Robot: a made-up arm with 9 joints.
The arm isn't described. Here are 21 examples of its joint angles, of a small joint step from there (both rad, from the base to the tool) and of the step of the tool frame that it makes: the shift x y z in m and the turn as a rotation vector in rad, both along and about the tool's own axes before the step.
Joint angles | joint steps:
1: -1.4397 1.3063 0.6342 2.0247 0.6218 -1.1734 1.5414 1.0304 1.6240 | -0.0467 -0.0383 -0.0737 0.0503 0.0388 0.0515 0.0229 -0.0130 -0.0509
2: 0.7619 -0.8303 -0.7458 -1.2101 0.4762 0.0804 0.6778 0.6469 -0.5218 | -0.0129 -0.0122 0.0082 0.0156 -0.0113 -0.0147 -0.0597 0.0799 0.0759
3: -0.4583 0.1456 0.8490 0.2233 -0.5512 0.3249 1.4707 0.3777 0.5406 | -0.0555 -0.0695 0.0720 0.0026 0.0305 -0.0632 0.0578 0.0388 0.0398
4: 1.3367 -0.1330 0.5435 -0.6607 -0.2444 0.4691 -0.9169 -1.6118 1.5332 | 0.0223 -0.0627 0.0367 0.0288 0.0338 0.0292 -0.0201 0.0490 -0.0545
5: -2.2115 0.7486 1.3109 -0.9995 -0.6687 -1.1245 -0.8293 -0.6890 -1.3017 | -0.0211 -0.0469 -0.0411 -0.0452 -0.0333 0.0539 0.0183 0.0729 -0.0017
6: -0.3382 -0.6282 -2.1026 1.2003 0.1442 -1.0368 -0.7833 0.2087 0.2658 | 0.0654 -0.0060 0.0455 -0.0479 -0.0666 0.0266 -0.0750 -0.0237 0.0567
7: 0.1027 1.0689 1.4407 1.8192 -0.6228 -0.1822 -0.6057 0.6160 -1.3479 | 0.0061 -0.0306 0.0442 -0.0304 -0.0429 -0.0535 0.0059 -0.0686 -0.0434
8: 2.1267 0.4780 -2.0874 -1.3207 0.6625 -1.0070 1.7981 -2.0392 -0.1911 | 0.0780 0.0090 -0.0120 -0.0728 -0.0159 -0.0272 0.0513 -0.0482 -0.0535
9: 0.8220 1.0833 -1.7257 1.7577 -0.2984 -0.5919 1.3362 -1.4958 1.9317 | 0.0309 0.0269 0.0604 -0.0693 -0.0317 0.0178 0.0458 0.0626 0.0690
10: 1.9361 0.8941 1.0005 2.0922 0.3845 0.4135 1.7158 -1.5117 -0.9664 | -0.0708 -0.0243 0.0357 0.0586 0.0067 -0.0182 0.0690 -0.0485 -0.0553
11: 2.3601 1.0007 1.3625 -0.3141 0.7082 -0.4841 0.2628 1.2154 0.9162 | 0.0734 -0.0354 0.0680 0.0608 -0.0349 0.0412 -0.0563 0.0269 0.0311
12: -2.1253 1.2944 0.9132 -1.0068 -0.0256 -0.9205 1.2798 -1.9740 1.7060 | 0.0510 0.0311 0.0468 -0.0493 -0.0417 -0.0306 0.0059 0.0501 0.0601
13: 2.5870 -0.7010 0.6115 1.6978 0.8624 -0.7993 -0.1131 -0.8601 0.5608 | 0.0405 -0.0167 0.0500 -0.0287 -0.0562 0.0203 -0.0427 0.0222 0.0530
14: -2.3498 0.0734 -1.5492 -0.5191 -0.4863 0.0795 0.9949 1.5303 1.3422 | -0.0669 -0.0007 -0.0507 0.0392 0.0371 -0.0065 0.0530 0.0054 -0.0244
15: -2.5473 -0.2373 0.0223 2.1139 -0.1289 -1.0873 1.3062 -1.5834 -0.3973 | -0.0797 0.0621 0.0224 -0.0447 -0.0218 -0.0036 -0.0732 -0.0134 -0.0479
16: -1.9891 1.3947 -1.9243 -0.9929 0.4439 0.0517 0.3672 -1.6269 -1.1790 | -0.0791 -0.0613 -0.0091 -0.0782 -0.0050 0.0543 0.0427 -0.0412 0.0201
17: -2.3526 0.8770 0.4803 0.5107 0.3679 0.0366 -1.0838 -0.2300 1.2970 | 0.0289 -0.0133 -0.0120 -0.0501 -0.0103 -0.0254 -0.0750 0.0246 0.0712
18: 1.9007 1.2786 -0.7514 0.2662 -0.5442 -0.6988 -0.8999 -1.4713 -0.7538 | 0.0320 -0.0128 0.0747 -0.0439 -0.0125 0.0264 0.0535 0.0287 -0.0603
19: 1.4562 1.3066 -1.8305 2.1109 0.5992 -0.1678 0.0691 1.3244 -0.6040 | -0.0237 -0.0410 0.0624 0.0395 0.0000 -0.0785 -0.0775 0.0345 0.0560
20: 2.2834 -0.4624 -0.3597 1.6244 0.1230 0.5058 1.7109 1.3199 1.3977 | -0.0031 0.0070 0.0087 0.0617 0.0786 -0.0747 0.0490 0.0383 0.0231
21: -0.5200 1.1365 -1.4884 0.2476 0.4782 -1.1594 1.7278 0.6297 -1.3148 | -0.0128 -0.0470 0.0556 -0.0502 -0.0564 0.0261 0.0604 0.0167 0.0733
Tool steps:
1: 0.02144 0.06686 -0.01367 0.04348 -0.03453 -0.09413
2: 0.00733 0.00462 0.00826 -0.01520 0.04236 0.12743
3: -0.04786 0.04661 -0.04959 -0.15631 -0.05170 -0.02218
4: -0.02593 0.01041 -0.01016 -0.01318 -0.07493 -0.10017
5: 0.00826 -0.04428 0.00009 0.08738 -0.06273 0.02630
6: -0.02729 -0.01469 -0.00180 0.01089 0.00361 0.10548
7: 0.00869 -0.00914 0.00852 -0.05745 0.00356 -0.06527
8: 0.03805 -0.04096 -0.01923 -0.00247 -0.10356 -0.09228
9: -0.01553 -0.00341 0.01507 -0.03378 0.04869 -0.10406
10: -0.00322 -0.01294 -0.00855 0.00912 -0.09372 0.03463
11: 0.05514 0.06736 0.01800 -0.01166 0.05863 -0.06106
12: -0.02007 0.01036 -0.00220 0.03838 0.14143 0.01528
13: -0.00690 0.00609 -0.00147 0.05495 0.01660 0.07984
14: 0.02946 0.03643 -0.01075 0.01273 -0.00668 -0.08900
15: 0.00214 -0.02690 0.01238 -0.05918 -0.02575 -0.22862
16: -0.02827 -0.01138 -0.05383 0.09972 -0.04850 -0.09111
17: -0.01383 0.01867 0.03249 0.13691 0.11815 0.06032
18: 0.03328 -0.00619 -0.00313 0.01665 -0.12273 -0.03701
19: 0.03680 -0.03483 0.01522 -0.06061 0.01820 0.22387
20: 0.06068 0.02981 -0.02810 -0.01284 -0.04065 -0.17548
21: 0.01848 0.03360 0.01339 -0.05838 0.10303 0.05248
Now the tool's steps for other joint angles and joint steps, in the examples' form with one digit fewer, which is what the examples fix.
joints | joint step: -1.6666 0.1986 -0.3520 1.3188 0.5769 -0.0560 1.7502 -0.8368 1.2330 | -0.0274 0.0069 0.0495 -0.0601 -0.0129 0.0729 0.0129 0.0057 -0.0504
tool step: 0.0549 0.0089 0.0062 -0.0132 -0.0724 -0.1953
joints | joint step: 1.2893 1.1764 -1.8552 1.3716 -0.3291 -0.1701 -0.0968 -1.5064 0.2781 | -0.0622 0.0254 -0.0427 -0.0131 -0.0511 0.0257 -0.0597 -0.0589 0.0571
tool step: 0.0096 0.0038 -0.0382 0.0999 0.0437 0.0183
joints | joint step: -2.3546 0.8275 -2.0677 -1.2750 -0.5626 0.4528 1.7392 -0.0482 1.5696 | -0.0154 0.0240 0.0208 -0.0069 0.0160 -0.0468 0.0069 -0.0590 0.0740
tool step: -0.0465 0.0026 -0.0065 -0.0112 0.0382 0.1342
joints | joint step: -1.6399 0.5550 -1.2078 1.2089 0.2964 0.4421 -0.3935 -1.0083 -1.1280 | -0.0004 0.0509 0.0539 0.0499 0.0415 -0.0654 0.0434 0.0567 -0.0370
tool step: -0.0091 -0.0039 -0.0068 -0.1289 -0.1770 -0.0252
